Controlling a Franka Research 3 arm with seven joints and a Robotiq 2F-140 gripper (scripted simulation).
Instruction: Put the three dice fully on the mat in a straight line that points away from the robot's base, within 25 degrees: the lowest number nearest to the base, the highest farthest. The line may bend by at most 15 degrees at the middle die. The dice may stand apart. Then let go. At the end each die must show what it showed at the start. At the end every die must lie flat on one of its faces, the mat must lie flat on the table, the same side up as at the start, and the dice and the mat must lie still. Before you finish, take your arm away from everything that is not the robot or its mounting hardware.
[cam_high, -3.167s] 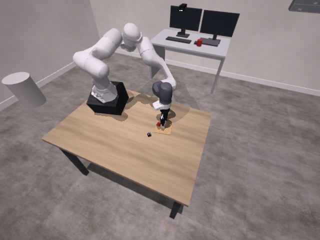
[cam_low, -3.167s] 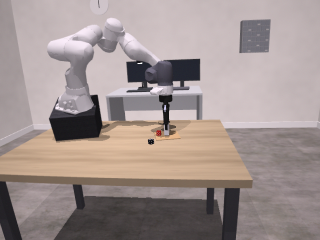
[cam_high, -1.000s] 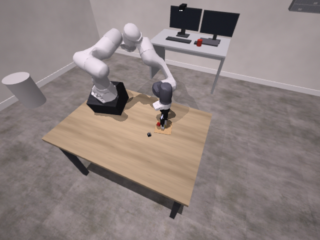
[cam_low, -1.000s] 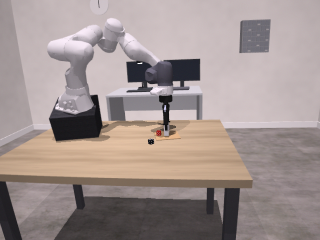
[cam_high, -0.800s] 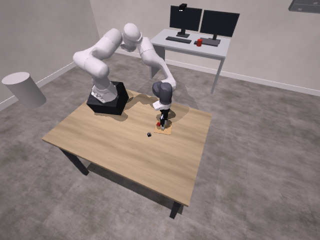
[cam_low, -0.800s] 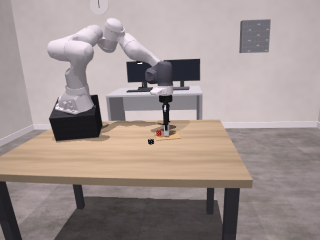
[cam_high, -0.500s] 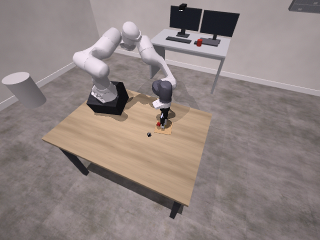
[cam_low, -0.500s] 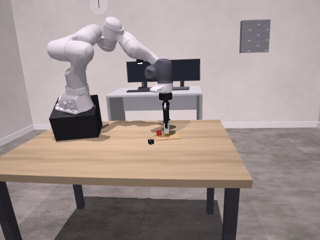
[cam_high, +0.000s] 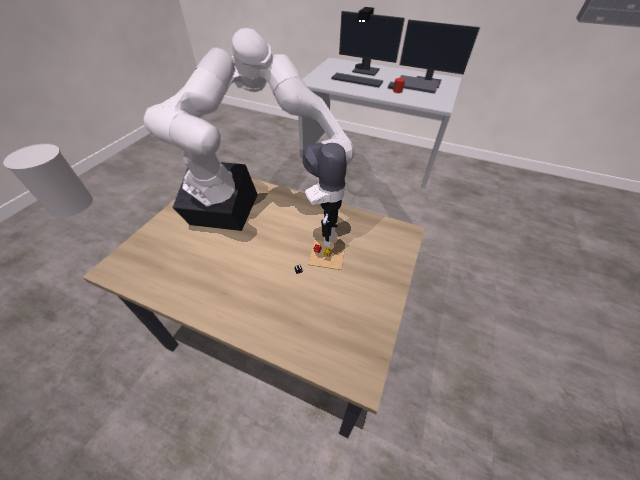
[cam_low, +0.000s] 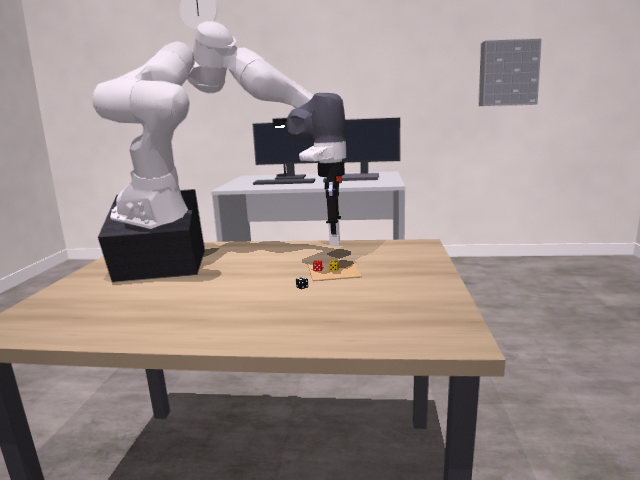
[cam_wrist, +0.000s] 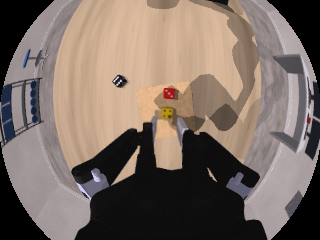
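My gripper is now 130 mm to the left of the black die, 110 mm above it and 80 mm past it. The rest, counted from my hand: yellow die: 100 mm below, 10 mm behind; then red die: 100 mm below, 50 mm behind; then tan mat: 120 mm below, 10 mm behind.
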